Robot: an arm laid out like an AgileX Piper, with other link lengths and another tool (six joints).
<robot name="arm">
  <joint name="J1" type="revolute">
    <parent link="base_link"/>
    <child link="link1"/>
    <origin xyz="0 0 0.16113"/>
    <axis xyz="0 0 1"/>
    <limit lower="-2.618" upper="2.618"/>
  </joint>
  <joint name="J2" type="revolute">
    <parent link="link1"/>
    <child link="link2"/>
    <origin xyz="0 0 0" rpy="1.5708 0 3.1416"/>
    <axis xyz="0 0 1"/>
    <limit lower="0" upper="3.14"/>
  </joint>
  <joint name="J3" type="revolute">
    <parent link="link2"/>
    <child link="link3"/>
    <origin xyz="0.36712 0.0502 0" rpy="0 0 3.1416"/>
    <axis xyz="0 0 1"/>
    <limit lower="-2.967" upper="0"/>
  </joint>
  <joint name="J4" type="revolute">
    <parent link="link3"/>
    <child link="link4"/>
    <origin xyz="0.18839 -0.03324 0" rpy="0.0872 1.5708 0"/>
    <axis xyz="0 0 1"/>
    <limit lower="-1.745" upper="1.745"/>
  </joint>
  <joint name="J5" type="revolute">
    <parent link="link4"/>
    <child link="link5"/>
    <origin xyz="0 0 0" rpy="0 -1.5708 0"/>
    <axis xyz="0 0 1"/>
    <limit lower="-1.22" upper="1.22"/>
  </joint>
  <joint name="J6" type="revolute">
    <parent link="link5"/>
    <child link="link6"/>
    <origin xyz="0.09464 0 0" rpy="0 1.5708 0"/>
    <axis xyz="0 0 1"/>
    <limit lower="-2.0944" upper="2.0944"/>
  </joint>
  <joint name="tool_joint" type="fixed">
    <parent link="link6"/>
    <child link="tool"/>
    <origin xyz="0 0.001 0.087" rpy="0 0.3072 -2.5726"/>
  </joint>
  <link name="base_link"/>
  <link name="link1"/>
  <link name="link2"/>
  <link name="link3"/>
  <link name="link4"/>
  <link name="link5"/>
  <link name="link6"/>
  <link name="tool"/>
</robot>
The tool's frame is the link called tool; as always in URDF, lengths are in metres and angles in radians.
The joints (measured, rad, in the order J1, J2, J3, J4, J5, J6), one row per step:
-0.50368, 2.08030, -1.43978, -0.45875, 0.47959, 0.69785
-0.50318, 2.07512, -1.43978, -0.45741, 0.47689, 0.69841
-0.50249, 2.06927, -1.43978, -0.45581, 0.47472, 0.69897
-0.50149, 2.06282, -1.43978, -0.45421, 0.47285, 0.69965
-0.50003, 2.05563, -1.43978, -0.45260, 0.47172, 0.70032
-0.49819, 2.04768, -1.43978, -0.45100, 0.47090, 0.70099
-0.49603, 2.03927, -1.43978, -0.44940, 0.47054, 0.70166
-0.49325, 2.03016, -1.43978, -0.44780, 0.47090, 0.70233
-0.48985, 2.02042, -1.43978, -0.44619, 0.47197, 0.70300
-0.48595, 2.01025, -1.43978, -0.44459, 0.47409, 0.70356
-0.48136, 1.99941, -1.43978, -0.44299, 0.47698, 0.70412
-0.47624, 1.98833, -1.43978, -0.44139, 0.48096, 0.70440
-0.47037, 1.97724, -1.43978, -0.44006, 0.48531, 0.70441
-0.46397, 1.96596, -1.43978, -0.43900, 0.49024, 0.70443
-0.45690, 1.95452, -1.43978, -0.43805, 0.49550, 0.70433
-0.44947, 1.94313, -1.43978, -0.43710, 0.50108, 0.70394
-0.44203, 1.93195, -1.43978, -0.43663, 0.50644, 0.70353
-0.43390, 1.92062, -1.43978, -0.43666, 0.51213, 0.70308
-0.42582, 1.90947, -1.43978, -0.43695, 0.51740, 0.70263
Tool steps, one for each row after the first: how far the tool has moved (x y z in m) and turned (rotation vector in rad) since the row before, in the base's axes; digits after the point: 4 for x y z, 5 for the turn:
0.0003, 0.0004, 0.0027, -0.00191, -0.00776, 0.00036
0.0002, 0.0006, 0.0030, -0.00191, -0.00798, 0.00022
0.0002, 0.0007, 0.0033, -0.00207, -0.00829, 0.00033
0.0002, 0.0010, 0.0036, -0.00224, -0.00828, 0.00053
0.0001, 0.0012, 0.0039, -0.00252, -0.00867, 0.00081
0.0001, 0.0013, 0.0041, -0.00260, -0.00868, 0.00097
0.0000, 0.0016, 0.0044, -0.00273, -0.00866, 0.00134
0.0000, 0.0019, 0.0046, -0.00281, -0.00860, 0.00170
-0.0001, 0.0022, 0.0047, -0.00276, -0.00801, 0.00191
-0.0002, 0.0025, 0.0049, -0.00283, -0.00793, 0.00232
-0.0003, 0.0028, 0.0049, -0.00273, -0.00707, 0.00266
-0.0002, 0.0031, 0.0049, -0.00292, -0.00655, 0.00361
-0.0003, 0.0033, 0.0049, -0.00301, -0.00612, 0.00403
-0.0003, 0.0036, 0.0049, -0.00308, -0.00590, 0.00472
-0.0003, 0.0037, 0.0049, -0.00305, -0.00547, 0.00518
-0.0003, 0.0037, 0.0048, -0.00335, -0.00531, 0.00548
-0.0003, 0.0040, 0.0048, -0.00371, -0.00498, 0.00626
-0.0003, 0.0039, 0.0047, -0.00389, -0.00513, 0.00646

